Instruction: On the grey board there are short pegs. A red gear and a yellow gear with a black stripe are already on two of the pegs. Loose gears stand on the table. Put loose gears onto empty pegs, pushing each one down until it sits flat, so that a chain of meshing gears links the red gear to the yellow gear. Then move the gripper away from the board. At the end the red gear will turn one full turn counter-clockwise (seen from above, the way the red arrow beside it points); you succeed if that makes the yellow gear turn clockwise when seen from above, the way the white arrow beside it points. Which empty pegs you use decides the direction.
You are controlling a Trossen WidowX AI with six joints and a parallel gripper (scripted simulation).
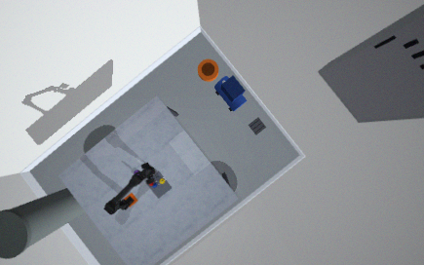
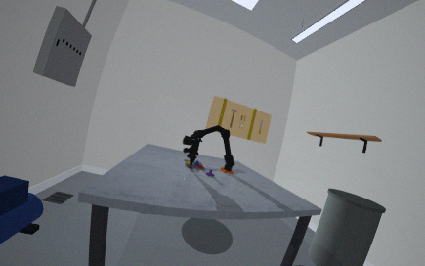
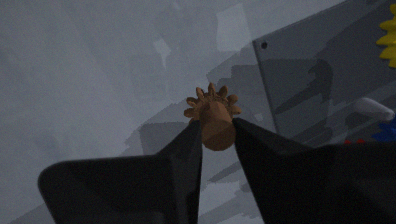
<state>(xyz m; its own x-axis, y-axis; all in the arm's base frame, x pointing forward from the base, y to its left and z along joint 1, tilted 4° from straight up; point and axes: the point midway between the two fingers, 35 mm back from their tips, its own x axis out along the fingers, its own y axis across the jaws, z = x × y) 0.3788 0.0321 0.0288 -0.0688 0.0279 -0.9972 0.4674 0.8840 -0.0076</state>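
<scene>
Now: the blue gear 10 cm behind my gripper tip, 11 cm to the right of it and 1 cm below it. Round my gripper tip: brown gear 1 cm below; then red gear 11 cm behind, 7 cm to the right, 2 cm below; then yellow gear 2 cm behind, 14 cm to the right, 2 cm below.
</scene>
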